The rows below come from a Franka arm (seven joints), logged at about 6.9 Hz.
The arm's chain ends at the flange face. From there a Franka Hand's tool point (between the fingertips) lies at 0.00 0.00 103.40 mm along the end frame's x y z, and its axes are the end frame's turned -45 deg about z.
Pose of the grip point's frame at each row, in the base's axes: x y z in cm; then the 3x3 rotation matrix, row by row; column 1 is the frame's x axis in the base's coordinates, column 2 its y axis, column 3 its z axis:
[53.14 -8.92 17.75], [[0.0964 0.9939 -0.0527], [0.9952 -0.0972 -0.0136], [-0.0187 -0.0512 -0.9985]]
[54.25 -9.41 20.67], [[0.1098 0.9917 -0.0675], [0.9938 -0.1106 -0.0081], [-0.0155 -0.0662 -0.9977]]
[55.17 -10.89 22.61], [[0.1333 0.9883 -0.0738], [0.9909 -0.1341 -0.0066], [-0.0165 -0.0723 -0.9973]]
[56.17 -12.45 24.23], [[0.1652 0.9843 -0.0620], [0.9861 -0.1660 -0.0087], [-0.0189 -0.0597 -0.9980]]
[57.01 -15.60 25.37], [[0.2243 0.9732 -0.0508], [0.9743 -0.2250 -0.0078], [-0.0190 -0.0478 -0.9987]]
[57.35 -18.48 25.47], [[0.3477 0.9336 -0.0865], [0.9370 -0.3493 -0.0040], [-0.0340 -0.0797 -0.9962]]
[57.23 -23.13 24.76], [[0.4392 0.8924 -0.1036], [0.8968 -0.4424 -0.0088], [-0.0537 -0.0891 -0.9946]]
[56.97 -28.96 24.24], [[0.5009 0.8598 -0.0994], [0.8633 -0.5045 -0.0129], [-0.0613 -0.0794 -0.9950]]
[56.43 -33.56 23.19], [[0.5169 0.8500 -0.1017], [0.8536 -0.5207 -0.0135], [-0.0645 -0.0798 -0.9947]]
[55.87 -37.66 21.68], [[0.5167 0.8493 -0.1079], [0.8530 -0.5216 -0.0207], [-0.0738 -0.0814 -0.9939]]
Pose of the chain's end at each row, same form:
[53.68 -8.78 28.07], [[0.7710 0.6346 -0.0527], [0.6350 -0.7724 -0.0136], [-0.0494 -0.0230 -0.9985]]
[54.95 -9.33 30.99], [[0.7789 0.6236 -0.0675], [0.6245 -0.7809 -0.0081], [-0.0578 -0.0359 -0.9977]]
[55.93 -10.82 32.92], [[0.7931 0.6046 -0.0738], [0.6058 -0.7955 -0.0066], [-0.0628 -0.0395 -0.9973]]
[56.81 -12.36 34.55], [[0.8128 0.5792 -0.0620], [0.5799 -0.8147 -0.0087], [-0.0556 -0.0288 -0.9980]]
[57.54 -15.52 35.70], [[0.8468 0.5296 -0.0508], [0.5298 -0.8480 -0.0078], [-0.0472 -0.0204 -0.9987]]
[58.24 -18.44 35.77], [[0.9060 0.4143 -0.0865], [0.4156 -0.9096 -0.0040], [-0.0804 -0.0323 -0.9962]]
[58.30 -23.04 35.04], [[0.9416 0.3205 -0.1036], [0.3213 -0.9470 -0.0088], [-0.1010 -0.0250 -0.9946]]
[58.00 -28.83 34.53], [[0.9622 0.2538 -0.0994], [0.2537 -0.9672 -0.0129], [-0.0995 -0.0128 -0.9950]]
[57.48 -33.42 33.48], [[0.9665 0.2355 -0.1017], [0.2354 -0.9718 -0.0135], [-0.1020 -0.0108 -0.9947]]
[56.99 -37.45 31.96], [[0.9659 0.2352 -0.1079], [0.2343 -0.9720 -0.0207], [-0.1097 -0.0054 -0.9939]]

